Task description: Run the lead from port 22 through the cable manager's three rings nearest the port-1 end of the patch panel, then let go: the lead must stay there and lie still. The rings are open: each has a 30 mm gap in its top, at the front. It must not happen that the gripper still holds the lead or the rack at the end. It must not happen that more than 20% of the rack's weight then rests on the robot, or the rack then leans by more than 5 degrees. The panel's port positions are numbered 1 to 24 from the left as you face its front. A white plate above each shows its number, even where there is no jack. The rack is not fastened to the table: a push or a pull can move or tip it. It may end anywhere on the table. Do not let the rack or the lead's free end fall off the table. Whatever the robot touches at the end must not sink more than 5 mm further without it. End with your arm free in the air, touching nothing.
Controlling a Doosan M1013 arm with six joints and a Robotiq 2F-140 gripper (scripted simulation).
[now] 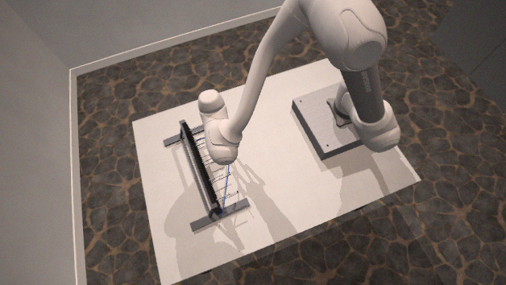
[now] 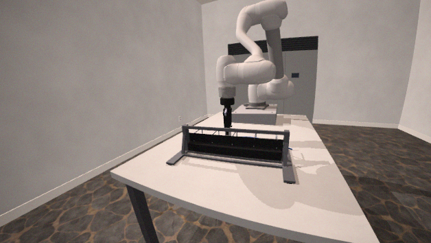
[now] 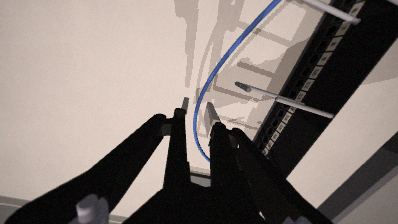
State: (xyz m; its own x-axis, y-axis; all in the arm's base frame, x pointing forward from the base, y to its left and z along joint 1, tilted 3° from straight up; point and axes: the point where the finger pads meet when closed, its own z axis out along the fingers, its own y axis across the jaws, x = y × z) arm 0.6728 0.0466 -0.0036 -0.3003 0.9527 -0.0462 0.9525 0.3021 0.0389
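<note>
The rack is 140 mm ahead of my hand, 90 mm to the left of it and 10 mm above it.
</note>
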